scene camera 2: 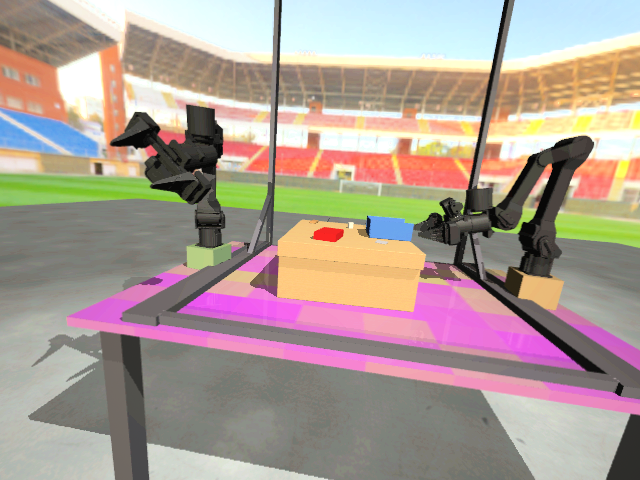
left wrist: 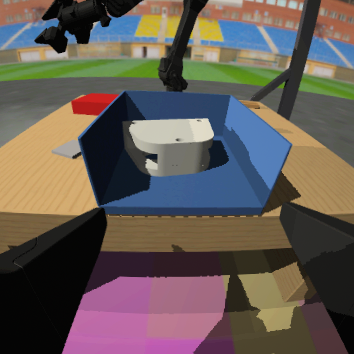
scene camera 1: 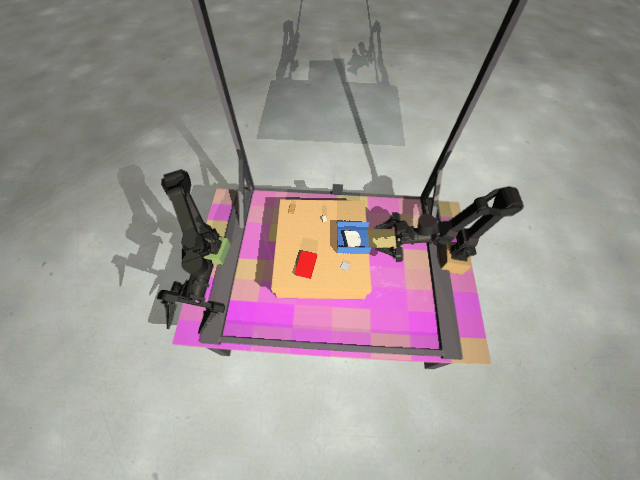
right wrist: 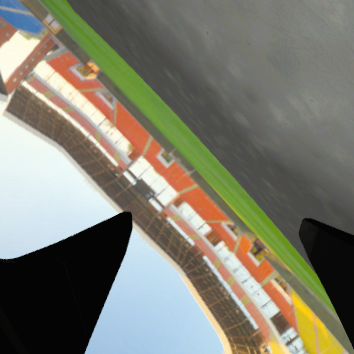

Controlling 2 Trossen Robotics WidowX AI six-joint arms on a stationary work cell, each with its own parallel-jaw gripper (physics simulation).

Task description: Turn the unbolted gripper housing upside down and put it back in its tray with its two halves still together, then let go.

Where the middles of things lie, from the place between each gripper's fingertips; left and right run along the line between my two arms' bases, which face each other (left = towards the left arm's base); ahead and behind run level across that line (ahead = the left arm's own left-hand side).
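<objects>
From my left hand: red block (left wrist: 93,103) 11 cm ahead, 26 cm to the right, 1 cm below; wooden block (scene camera 2: 354,270) 1 cm ahead, 20 cm to the right, 10 cm below; blue tray (scene camera 2: 377,227) 8 cm to the right.
From my right hand: blue tray 40 cm behind, 50 cm to the left, 13 cm below; wooden block 39 cm to the left, 40 cm behind, 23 cm below; red block 29 cm behind, 33 cm to the left, 14 cm below.
</objects>
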